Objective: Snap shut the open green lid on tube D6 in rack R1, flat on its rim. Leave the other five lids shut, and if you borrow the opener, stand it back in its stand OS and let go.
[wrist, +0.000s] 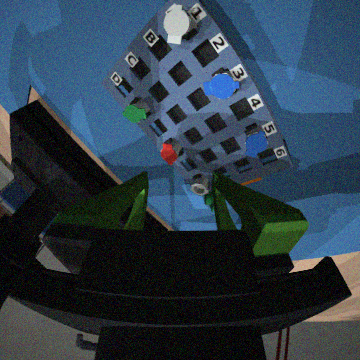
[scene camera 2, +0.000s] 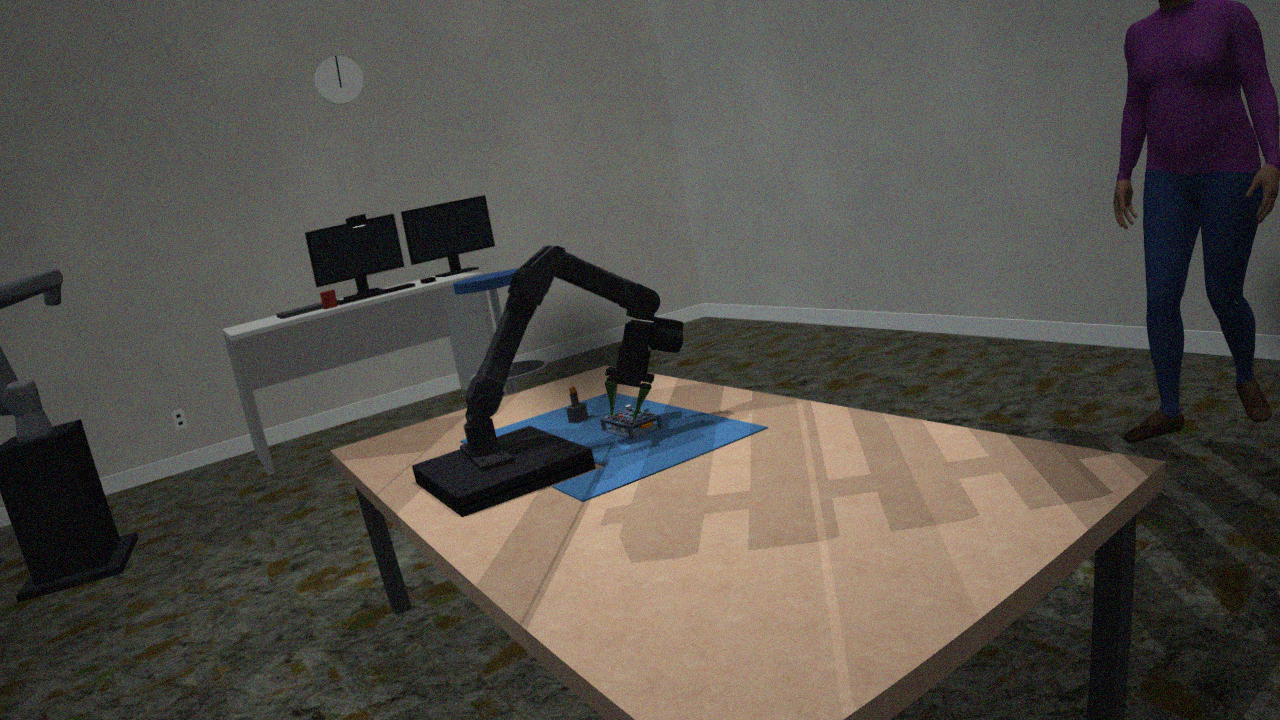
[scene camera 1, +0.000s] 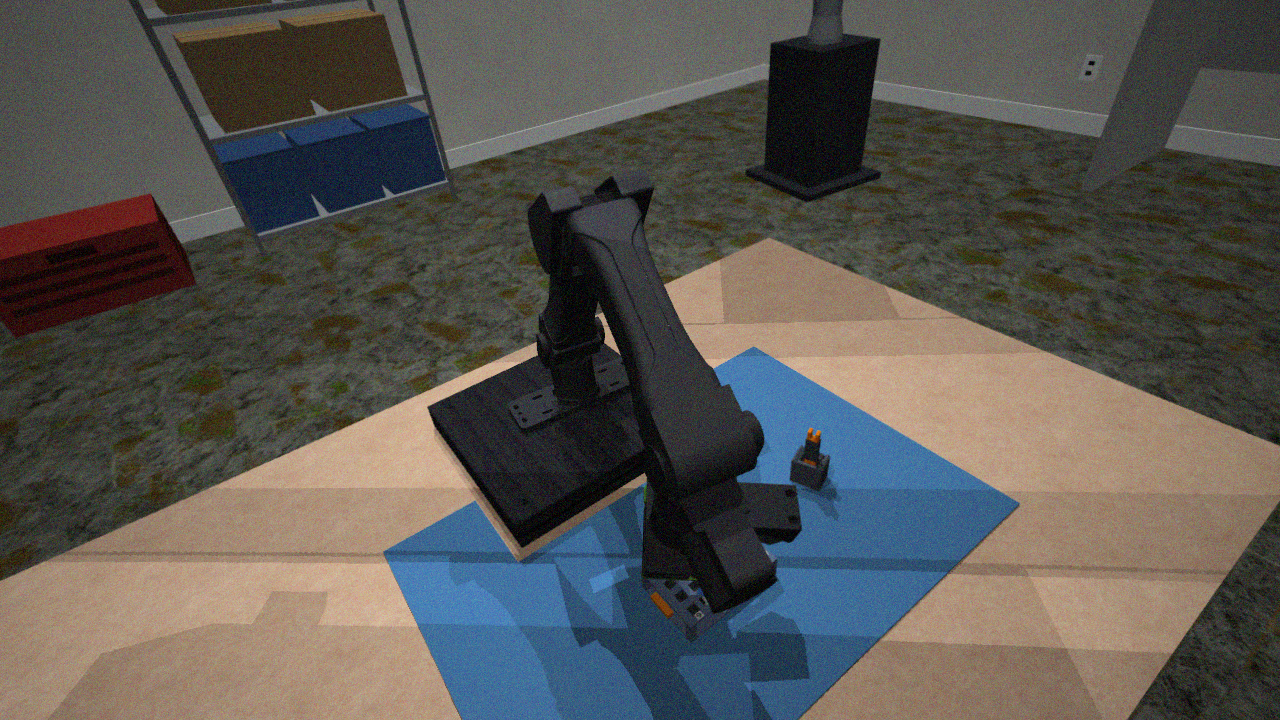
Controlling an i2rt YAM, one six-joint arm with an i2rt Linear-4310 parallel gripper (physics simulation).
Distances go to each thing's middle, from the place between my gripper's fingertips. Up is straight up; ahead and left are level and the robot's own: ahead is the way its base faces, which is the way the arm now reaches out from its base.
Scene:
Right now my hand is 23 cm to the right of the dark stand (scene camera 1: 805, 474), 3 cm past it and 3 cm above it.

